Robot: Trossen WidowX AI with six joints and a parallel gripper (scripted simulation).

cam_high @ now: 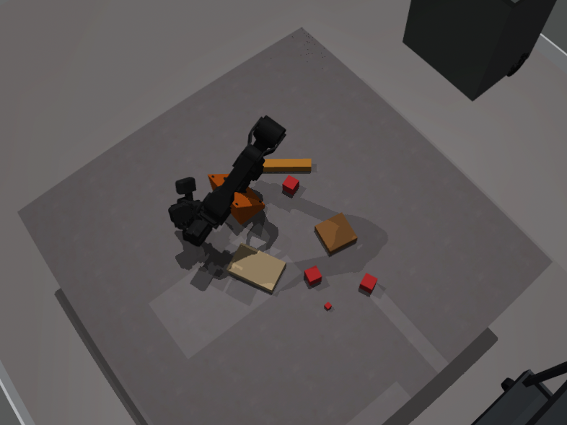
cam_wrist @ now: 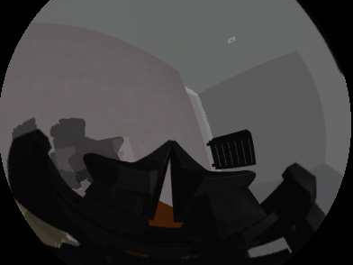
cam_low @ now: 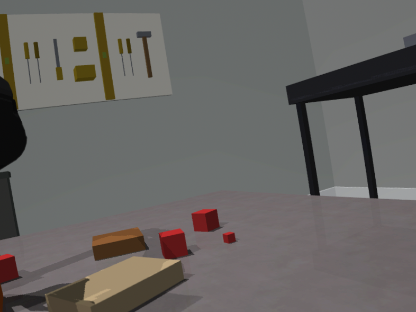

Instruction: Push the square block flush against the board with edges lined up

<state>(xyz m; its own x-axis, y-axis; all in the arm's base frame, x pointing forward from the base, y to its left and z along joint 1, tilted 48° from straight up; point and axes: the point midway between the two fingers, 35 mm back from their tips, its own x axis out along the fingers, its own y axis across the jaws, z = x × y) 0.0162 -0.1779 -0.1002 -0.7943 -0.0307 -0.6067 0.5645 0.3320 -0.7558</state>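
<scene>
Right now the brown square block is 31 cm ahead of my gripper tip, 41 cm to the left of it and 10 cm below it. Round my gripper tip: tan board 28 cm ahead, 13 cm to the left, 10 cm below; yellow bar 38 cm to the left, 10 cm below.
</scene>
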